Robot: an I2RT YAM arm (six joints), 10 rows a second.
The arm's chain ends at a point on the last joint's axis. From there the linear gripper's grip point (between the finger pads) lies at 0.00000 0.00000 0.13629 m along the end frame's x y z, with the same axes.
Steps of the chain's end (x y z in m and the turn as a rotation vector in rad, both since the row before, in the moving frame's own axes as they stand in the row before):
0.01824, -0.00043, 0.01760, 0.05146, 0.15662, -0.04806
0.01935, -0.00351, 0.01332, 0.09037, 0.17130, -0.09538
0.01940, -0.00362, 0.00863, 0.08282, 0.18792, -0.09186
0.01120, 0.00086, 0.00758, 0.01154, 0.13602, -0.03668
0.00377, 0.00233, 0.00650, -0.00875, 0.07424, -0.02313
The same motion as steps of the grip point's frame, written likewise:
0.03931, -0.00792, 0.01575, 0.05146, 0.15662, -0.04806
0.04193, -0.01684, 0.01077, 0.09037, 0.17130, -0.09538
0.04428, -0.01598, 0.00577, 0.08282, 0.18792, -0.09186
0.02965, -0.00105, 0.00631, 0.01154, 0.13602, -0.03668
0.01389, 0.00340, 0.00612, -0.00875, 0.07424, -0.02313

